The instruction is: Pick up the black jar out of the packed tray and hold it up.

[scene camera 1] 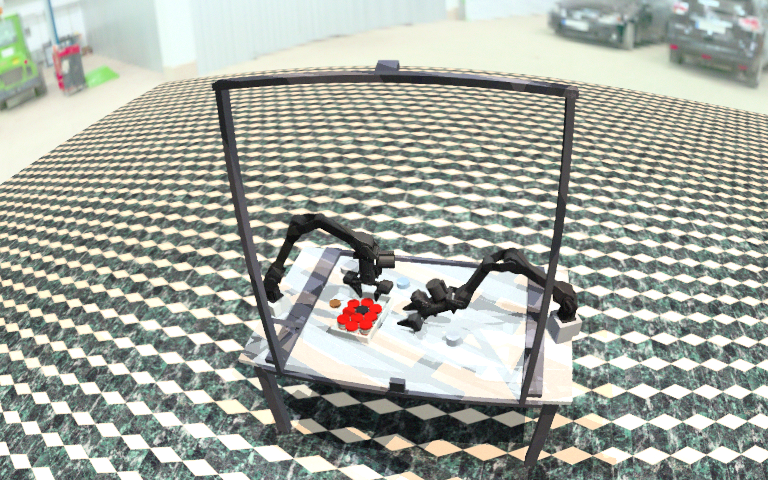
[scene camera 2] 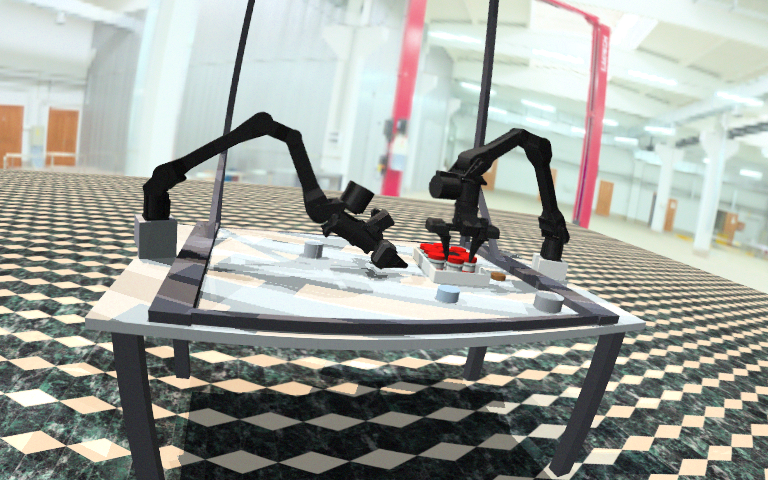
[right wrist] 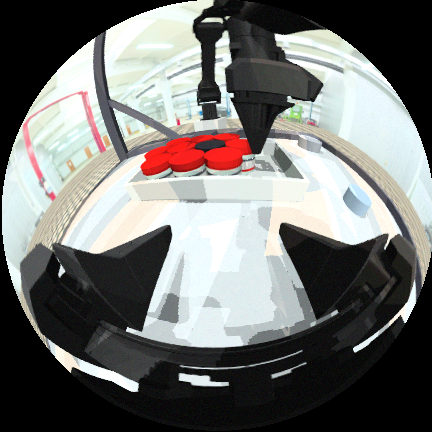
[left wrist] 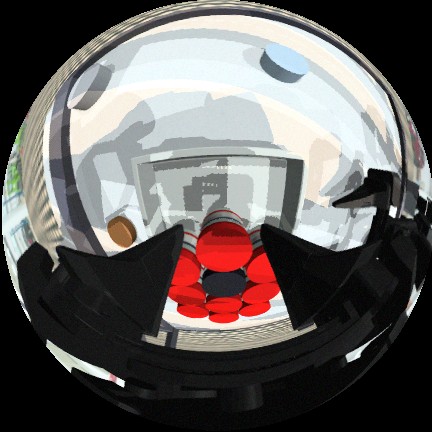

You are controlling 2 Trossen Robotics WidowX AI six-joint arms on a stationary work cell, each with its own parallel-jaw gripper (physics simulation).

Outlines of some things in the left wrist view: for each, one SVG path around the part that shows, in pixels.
My left gripper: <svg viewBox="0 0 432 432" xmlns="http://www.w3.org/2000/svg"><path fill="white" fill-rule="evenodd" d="M416 252L397 235L389 242L384 252L386 261L382 264L376 258L382 244L381 239L335 251L268 223L261 223L261 242L293 330L313 322L316 328L273 344L228 351L179 349L141 340L142 334L157 337L184 237L182 224L175 224L111 256L91 254L63 245L55 246L57 256L70 275L64 286L52 272L54 262L47 249L36 240L16 260L19 291L34 328L63 351L124 380L122 387L111 380L91 375L72 366L70 373L89 389L131 413L163 424L198 430L237 430L268 425L302 414L333 398L359 379L383 355L405 324L400 314L407 307L416 273ZM371 340L359 357L347 362L345 357L347 353Z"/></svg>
My right gripper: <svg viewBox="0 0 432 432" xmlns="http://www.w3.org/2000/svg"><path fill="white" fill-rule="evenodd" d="M368 167L367 176L363 178L363 183L352 192L333 201L332 206L337 208L376 207L365 243L376 239L382 240L381 247L376 255L382 264L386 261L384 252L389 242L397 235L416 252L417 256L417 250L408 236L409 229L404 219L389 215L390 205L398 207L400 177L398 173Z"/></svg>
A black jar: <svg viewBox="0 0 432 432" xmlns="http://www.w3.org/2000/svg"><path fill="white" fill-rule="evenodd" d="M204 266L201 288L207 294L216 297L229 297L240 293L245 288L246 279L242 266L231 271L214 271Z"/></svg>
A light blue cylinder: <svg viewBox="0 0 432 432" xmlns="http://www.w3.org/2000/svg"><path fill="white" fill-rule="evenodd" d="M259 59L261 68L268 75L285 83L296 82L309 70L306 60L298 52L282 44L267 44Z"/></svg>
